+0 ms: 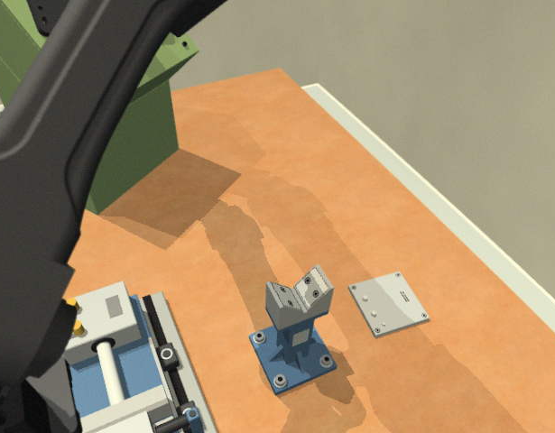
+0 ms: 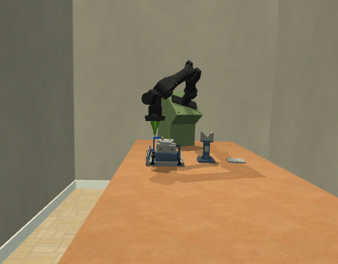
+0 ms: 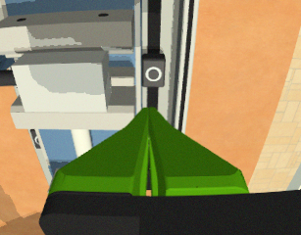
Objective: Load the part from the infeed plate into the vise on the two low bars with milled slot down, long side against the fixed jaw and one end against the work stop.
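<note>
Now: the grey part 6 cm to the left of my hand and 6 cm below it. From my hand the other things lie so: fixed jaw (7 cm below, 6 cm to the left, 3 cm ahead); moving jaw (7 cm below, 6 cm to the left, 3 cm behind); work stop (11 cm to the left, 6 cm below, 1 cm ahead).
</note>
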